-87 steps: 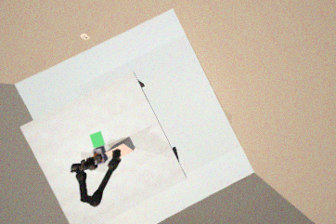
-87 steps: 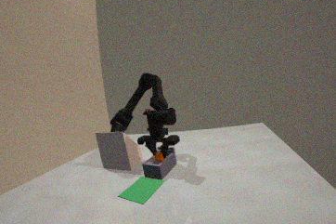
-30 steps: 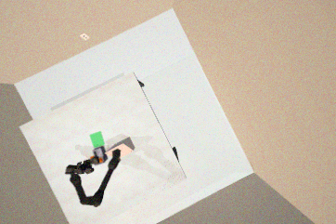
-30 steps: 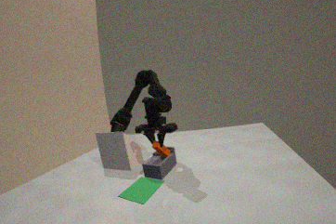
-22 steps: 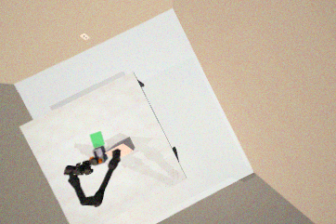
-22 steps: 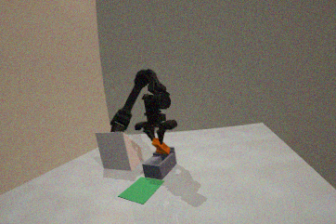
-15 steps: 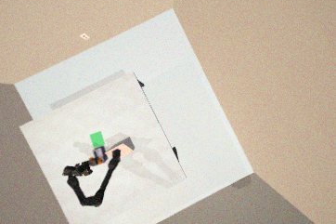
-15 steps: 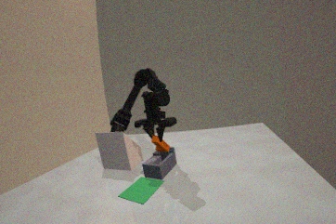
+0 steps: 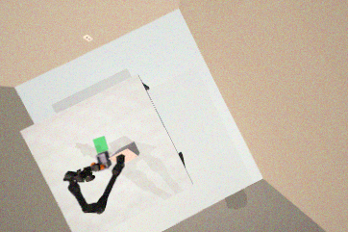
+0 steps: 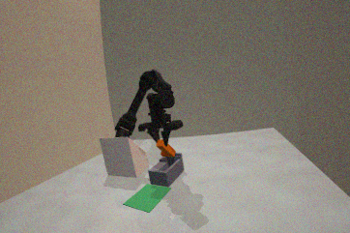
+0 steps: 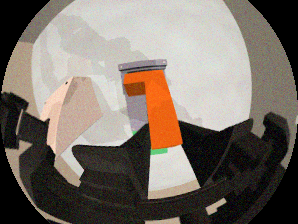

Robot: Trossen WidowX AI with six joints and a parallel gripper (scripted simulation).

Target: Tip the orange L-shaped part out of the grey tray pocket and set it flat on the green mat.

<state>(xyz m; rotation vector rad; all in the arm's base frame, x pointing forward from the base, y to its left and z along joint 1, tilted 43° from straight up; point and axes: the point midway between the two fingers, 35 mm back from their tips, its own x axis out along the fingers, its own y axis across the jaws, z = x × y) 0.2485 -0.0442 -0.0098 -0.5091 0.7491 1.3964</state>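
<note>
Right now the green mat is 40 mm behind my gripper tip, 130 mm to the right of it and 170 mm below it. The rest, counted from my gripper tip: orange L-shaped part 10 mm behind, 30 mm to the left, 30 mm below.
</note>
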